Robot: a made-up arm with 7 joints. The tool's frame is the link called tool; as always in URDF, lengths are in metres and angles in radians. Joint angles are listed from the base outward.
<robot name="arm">
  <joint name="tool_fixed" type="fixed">
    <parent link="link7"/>
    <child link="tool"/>
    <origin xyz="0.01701 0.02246 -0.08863" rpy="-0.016 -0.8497 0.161"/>
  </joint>
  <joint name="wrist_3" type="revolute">
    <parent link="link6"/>
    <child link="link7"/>
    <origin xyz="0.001 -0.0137 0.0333" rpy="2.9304 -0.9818 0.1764"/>
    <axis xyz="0 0 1"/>
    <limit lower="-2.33" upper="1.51"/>
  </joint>
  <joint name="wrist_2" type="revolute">
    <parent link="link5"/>
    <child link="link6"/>
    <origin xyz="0.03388 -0.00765 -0.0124" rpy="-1.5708 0 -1.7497"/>
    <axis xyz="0 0 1"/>
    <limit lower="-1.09" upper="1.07"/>
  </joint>
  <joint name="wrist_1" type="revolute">
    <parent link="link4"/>
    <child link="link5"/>
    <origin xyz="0.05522 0.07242 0.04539" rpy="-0.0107 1.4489 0"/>
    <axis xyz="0 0 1"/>
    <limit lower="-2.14" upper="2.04"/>
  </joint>
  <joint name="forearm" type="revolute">
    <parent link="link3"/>
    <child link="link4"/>
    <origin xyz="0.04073 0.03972 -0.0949" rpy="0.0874 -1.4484 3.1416"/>
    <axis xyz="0 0 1"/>
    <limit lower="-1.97" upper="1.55"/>
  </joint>
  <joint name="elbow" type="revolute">
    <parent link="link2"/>
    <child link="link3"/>
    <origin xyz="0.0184 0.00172 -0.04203" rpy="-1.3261 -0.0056 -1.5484"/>
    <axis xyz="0 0 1"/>
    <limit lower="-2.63" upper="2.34"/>
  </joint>
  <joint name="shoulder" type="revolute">
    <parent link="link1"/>
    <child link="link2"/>
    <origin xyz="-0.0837 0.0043 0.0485" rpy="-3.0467 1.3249 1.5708"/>
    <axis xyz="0 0 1"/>
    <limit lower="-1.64" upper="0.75"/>
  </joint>
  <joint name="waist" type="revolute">
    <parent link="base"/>
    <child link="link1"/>
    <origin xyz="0.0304 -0.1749 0.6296" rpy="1.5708 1.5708 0"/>
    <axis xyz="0 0 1"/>
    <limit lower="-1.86" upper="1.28"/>
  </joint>
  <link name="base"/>
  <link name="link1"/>
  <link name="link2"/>
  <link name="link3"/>
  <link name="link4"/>
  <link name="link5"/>
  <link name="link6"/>
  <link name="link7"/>
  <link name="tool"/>
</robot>
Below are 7 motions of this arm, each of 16 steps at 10 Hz.
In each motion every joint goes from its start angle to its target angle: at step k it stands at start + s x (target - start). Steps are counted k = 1, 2, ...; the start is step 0. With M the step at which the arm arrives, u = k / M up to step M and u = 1 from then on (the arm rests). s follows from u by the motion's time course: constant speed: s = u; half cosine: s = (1 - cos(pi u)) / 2; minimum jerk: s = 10 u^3 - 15 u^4 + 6 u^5.
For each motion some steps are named. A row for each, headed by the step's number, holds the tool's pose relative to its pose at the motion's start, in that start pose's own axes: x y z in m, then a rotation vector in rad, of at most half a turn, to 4 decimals.
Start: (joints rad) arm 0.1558 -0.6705 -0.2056 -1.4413 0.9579 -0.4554 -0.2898
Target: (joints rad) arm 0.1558 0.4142 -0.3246 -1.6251 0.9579 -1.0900 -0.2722
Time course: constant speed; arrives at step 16
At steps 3, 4, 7, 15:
3: 0.0182 -0.0084 -0.0219 -0.1277 -0.1720 0.0466
4: 0.0249 -0.0121 -0.0282 -0.1744 -0.2266 0.0639
7: 0.0460 -0.0258 -0.0439 -0.3266 -0.3812 0.1198
15: 0.1041 -0.0747 -0.0565 -0.8168 -0.7096 0.2883

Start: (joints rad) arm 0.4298 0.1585 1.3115 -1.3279 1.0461 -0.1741 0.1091
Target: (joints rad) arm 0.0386 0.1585 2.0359 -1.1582 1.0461 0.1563 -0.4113
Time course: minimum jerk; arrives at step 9
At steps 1, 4, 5, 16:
1: 0.0005 0.0001 -0.0004 -0.0119 0.0050 -0.0168
4: 0.0143 -0.0013 -0.0114 -0.4240 0.1818 -0.5678
5: 0.0175 -0.0047 -0.0153 -0.6547 0.2851 -0.8537
16: 0.0165 -0.0104 -0.0169 -1.1138 0.5063 -1.3811

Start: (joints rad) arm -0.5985 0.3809 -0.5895 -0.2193 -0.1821 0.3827 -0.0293
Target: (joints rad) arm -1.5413 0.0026 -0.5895 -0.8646 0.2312 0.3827 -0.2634
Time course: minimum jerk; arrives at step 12
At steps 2, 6, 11, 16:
2: -0.0009 0.0026 -0.0020 -0.0136 0.0424 -0.0268
6: -0.0170 0.0384 -0.0250 -0.2782 0.6059 -0.3638
11: -0.0371 0.0764 -0.0535 -0.7242 1.1740 -0.7014
16: -0.0373 0.0768 -0.0539 -0.7296 1.1794 -0.7049

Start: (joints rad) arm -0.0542 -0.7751 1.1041 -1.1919 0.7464 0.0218 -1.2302
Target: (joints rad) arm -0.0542 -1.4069 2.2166 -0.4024 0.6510 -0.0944 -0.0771
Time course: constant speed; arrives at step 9
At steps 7, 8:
7: 0.0903 -0.1213 -0.0492 -0.5642 -0.3851 1.1649
8: 0.1052 -0.1380 -0.0354 -0.6908 -0.3291 1.3184

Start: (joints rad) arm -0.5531 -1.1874 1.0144 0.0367 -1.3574 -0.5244 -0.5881
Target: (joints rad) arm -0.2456 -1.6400 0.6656 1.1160 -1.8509 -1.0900 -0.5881
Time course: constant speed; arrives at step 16
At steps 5, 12, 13, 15, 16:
5: 0.0401 0.0139 0.0281 0.3835 -0.4832 -0.0138
12: 0.0791 0.0075 0.0900 0.8418 -1.1605 -0.1688
13: 0.0822 0.0035 0.0992 0.9013 -1.2521 -0.2066
15: 0.0867 -0.0068 0.1168 1.0167 -1.4283 -0.2952
16: 0.0880 -0.0129 0.1248 1.0727 -1.5120 -0.3461

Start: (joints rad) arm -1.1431 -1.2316 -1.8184 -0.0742 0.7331 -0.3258 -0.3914
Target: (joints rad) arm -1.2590 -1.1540 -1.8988 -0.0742 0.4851 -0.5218 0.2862
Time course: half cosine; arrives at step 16
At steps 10, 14, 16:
10: 0.0151 -0.0173 -0.0129 0.1757 -0.1667 0.4443
14: 0.0202 -0.0264 -0.0166 0.2250 -0.1992 0.6367
16: 0.0209 -0.0278 -0.0170 0.2311 -0.2021 0.6644

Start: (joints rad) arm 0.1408 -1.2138 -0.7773 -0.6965 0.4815 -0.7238 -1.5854
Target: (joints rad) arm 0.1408 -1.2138 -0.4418 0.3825 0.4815 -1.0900 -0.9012
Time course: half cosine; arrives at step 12
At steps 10, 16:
10: 0.0639 -0.0792 -0.1042 0.4569 -0.8058 1.5770
16: 0.0729 -0.0822 -0.1091 0.4813 -0.8427 1.7072

